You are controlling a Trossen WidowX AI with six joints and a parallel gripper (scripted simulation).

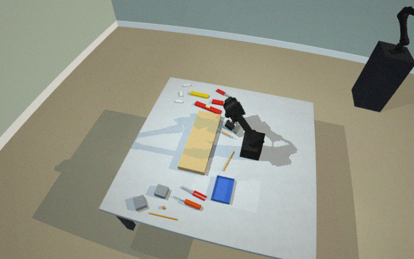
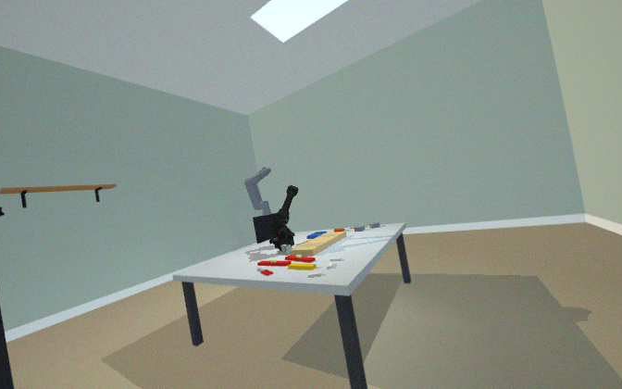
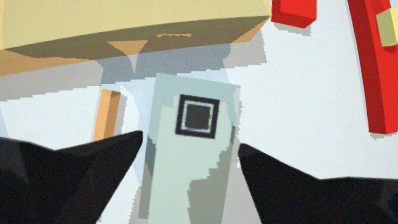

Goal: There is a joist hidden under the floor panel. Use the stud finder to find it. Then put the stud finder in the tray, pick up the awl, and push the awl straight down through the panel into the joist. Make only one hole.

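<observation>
Right now the stud finder is 1 cm ahead of my gripper tip and 2 cm above it. Also, from my gripper tip: square indicator (2 cm ahead, 3 cm above); then awl (2 cm behind, 9 cm to the left, 2 cm below); then yellow bar (33 cm ahead, 27 cm to the right, 2 cm below).
</observation>
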